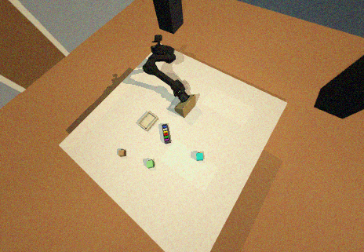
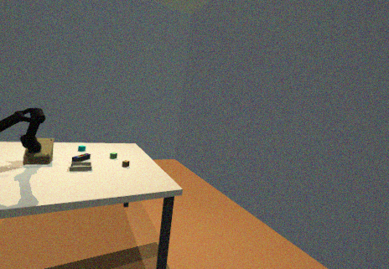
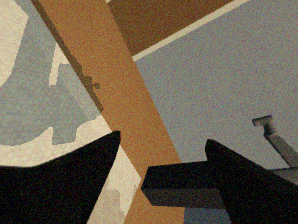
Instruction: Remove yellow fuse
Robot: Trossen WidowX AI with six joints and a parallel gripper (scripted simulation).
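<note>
Now: the yellow fuse 520 mm ahead of my gripper tip, 470 mm to the left of it and 190 mm below it. From my gripper tip the other things lie so: tray 510 mm ahead, 280 mm to the left, 210 mm below.
</note>
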